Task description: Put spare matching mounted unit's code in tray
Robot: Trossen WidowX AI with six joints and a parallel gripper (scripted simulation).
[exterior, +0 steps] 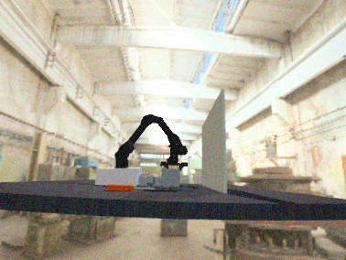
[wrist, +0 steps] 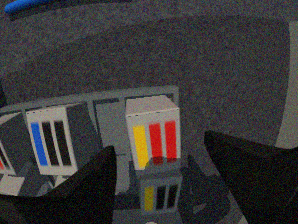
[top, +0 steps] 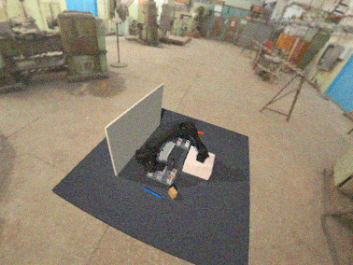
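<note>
Now: gripper tip 230 mm short of the grey upright panel, 200 mm to the left of it and 170 mm below it. From my gripper tip the other things lie so: mounted unit: 210 mm to the right.
</note>
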